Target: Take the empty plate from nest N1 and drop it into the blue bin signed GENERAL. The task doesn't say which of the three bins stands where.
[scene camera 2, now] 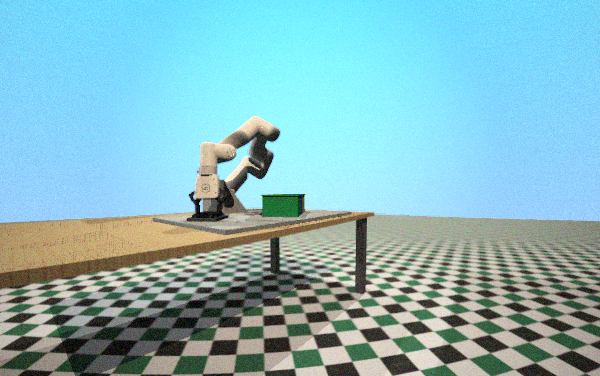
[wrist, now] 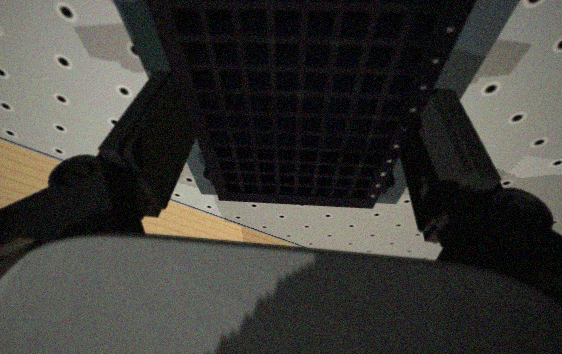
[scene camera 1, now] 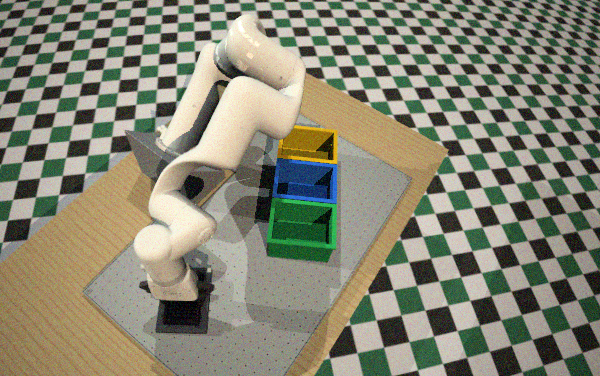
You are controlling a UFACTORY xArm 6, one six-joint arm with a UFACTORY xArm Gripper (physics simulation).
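Note:
You'd find my gripper in scene camera 2 and in the wrist view as well. I can also see a dark gridded plate here.

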